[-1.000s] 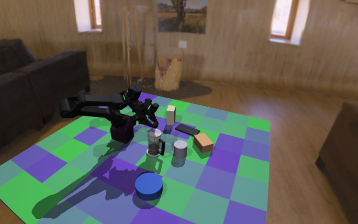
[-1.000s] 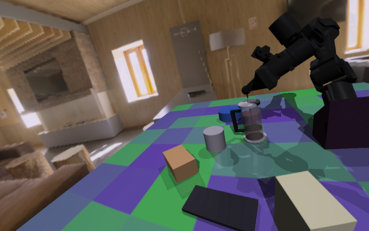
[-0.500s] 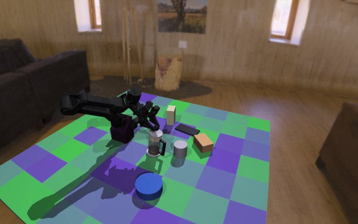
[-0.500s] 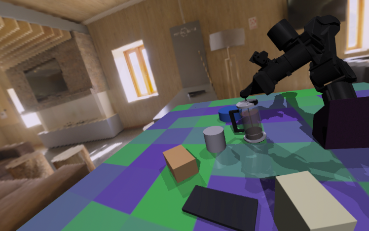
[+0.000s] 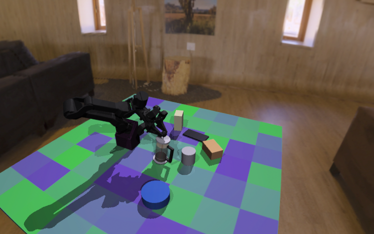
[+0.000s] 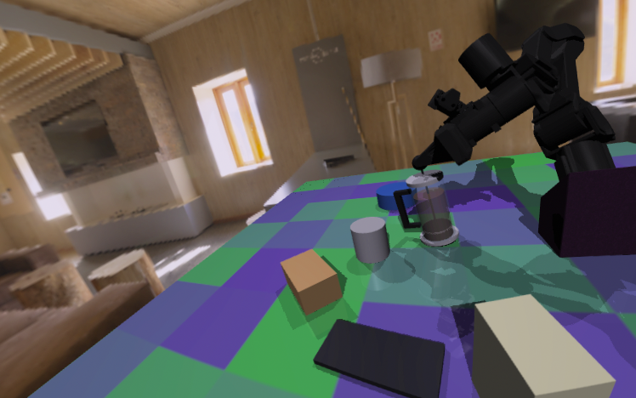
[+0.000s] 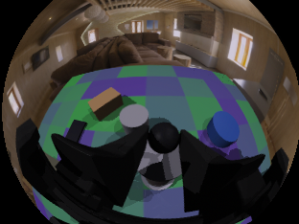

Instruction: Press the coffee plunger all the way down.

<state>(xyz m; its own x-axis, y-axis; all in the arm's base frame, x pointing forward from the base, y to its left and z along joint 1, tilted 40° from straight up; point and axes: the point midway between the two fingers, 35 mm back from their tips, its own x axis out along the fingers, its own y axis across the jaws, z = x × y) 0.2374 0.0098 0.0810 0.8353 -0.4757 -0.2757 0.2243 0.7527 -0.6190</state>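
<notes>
The glass coffee press is 90 mm below my gripper tip. From my gripper tip the other things lie so: blue round tub: 60 mm ahead, 230 mm to the right, 150 mm below; then tan box: 210 mm ahead, 160 mm to the left, 150 mm below.
</notes>
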